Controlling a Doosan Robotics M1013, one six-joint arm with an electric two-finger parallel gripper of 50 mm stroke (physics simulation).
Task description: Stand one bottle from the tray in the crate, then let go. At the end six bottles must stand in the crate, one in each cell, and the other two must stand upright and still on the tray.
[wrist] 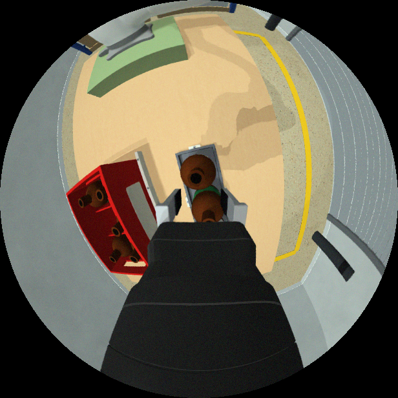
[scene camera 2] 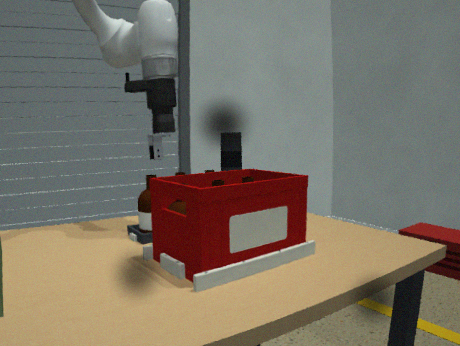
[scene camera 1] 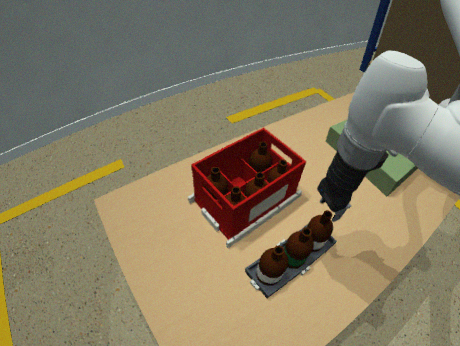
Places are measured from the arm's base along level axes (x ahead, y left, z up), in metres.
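Pixels of known places: gripper, between the fingertips: point(scene camera 2: 156, 159) point(scene camera 1: 329, 210).
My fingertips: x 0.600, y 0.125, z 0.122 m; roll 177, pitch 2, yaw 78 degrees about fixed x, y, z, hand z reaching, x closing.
Ahead of a thing's pixels: the offset from my fingertips to its middle. Level surfaces: height alone.
The red crate @(dx +0.053, dy -0.252, dz -0.111 m) point(scene camera 1: 241, 220) point(scene camera 2: 172, 237) point(wrist: 118, 187) holds several brown bottles; its middle cell on the side away from the tray looks empty. On the dark tray @(dx +0.067, dy -0.003, dz -0.186 m) point(scene camera 1: 269, 291) point(scene camera 2: 142, 237) three bottles stand upright in a row: a white-labelled one @(dx +0.156, dy -0.004, dz -0.116 m) point(scene camera 1: 273, 264) at the near end, a green-labelled one @(dx +0.066, dy -0.001, dz -0.116 m) point(scene camera 1: 299, 245) point(wrist: 207, 201) in the middle, and a white-labelled one @(dx -0.018, dy -0.005, dz -0.116 m) point(scene camera 1: 320, 229) point(scene camera 2: 145, 206) point(wrist: 198, 167) at the far end. My gripper point(scene camera 1: 334, 206) point(scene camera 2: 156, 154) point(wrist: 200, 196) is open and empty, above the bottle tops. In the wrist view its body hides the near-end bottle.
White strips point(scene camera 1: 265, 217) point(scene camera 2: 255, 265) lie along the crate's foot on the wooden table @(dz -0.199 m) point(scene camera 1: 190, 280). A green block point(scene camera 1: 392, 176) point(wrist: 137, 65) is on the table near the arm's base side. The crate's raised walls stand beside the tray.
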